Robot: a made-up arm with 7 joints.
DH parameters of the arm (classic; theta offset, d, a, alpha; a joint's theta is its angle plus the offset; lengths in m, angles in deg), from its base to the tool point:
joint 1: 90 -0.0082 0.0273 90
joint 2: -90 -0.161 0.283 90
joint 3: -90 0.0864 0.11 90
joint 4: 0 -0.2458 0.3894 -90
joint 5: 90 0.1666 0.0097 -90
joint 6: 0 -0.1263 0.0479 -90
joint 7: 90 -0.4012 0.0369 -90
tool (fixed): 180 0.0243 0 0
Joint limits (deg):
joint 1: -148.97..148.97
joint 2: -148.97..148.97
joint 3: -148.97..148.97
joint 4: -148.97..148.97
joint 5: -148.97..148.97
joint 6: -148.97..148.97
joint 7: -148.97..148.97
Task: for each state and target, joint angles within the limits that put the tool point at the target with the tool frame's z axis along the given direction. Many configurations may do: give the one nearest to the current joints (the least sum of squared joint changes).
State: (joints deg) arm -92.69 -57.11 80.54 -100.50 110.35 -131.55 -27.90
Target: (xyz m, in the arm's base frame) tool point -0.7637 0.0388 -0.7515 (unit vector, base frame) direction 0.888 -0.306 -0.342
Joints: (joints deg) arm -98.74 -80.58 86.09 -72.95 71.07 -80.25 -9.92
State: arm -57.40 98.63 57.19 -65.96 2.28 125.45 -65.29
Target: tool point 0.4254 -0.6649 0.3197 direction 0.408 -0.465 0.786
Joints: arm -113.31 91.15 79.93 -70.96 18.24 104.50 -75.78
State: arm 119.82 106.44 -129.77 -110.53 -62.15 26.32 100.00
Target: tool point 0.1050 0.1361 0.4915 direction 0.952 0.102 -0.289
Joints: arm 137.57 98.52 -131.89 -118.77 -66.34 -10.22 100.93
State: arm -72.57 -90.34 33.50 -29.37 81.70 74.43 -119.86
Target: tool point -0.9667 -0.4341 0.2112 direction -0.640 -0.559 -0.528
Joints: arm -54.17 -88.33 32.11 -29.34 42.98 56.47 -107.22
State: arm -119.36 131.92 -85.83 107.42 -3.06 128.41 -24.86
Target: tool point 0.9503 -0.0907 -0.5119 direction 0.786 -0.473 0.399
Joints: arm -141.29 114.08 -83.43 107.35 -16.59 118.92 -7.23
